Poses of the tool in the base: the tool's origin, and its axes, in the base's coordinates. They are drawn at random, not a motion.
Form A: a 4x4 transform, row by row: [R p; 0 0 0 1], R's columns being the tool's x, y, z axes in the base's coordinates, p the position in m. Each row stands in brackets.
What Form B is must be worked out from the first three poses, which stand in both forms.
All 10 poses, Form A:
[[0.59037 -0.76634 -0.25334 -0.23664], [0.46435 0.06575 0.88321 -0.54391], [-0.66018 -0.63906 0.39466 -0.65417], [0 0 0 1]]
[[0.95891 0.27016 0.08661 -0.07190], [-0.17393 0.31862 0.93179 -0.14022], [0.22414 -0.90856 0.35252 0.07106], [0 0 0 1]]
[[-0.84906 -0.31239 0.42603 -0.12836], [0.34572 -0.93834 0.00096 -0.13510], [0.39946 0.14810 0.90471 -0.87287], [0 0 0 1]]
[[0.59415 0.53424 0.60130 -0.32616], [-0.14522 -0.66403 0.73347 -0.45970], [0.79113 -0.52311 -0.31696 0.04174], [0 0 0 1]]
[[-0.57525 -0.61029 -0.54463 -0.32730], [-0.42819 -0.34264 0.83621 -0.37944], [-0.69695 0.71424 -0.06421 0.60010], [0 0 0 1]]
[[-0.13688 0.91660 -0.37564 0.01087], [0.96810 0.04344 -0.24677 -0.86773], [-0.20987 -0.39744 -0.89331 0.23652], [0 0 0 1]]
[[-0.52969 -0.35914 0.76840 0.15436], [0.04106 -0.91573 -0.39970 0.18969], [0.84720 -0.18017 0.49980 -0.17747], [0 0 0 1]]
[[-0.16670 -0.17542 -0.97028 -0.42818], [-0.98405 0.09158 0.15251 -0.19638], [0.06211 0.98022 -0.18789 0.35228], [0 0 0 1]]
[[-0.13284 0.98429 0.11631 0.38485], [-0.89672 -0.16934 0.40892 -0.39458], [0.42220 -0.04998 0.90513 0.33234], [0 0 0 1]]
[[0.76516 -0.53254 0.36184 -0.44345], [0.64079 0.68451 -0.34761 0.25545], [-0.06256 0.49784 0.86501 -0.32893], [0 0 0 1]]
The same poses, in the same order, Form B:
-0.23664 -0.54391 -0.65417 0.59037 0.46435 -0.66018 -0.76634 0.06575 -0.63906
-0.07190 -0.14022 0.07106 0.95891 -0.17393 0.22414 0.27016 0.31862 -0.90856
-0.12836 -0.13510 -0.87287 -0.84906 0.34572 0.39946 -0.31239 -0.93834 0.14810
-0.32616 -0.45970 0.04174 0.59415 -0.14522 0.79113 0.53424 -0.66403 -0.52311
-0.32730 -0.37944 0.60010 -0.57525 -0.42819 -0.69695 -0.61029 -0.34264 0.71424
0.01087 -0.86773 0.23652 -0.13688 0.96810 -0.20987 0.91660 0.04344 -0.39744
0.15436 0.18969 -0.17747 -0.52969 0.04106 0.84720 -0.35914 -0.91573 -0.18017
-0.42818 -0.19638 0.35228 -0.16670 -0.98405 0.06211 -0.17542 0.09158 0.98022
0.38485 -0.39458 0.33234 -0.13284 -0.89672 0.42220 0.98429 -0.16934 -0.04998
-0.44345 0.25545 -0.32893 0.76516 0.64079 -0.06256 -0.53254 0.68451 0.49784

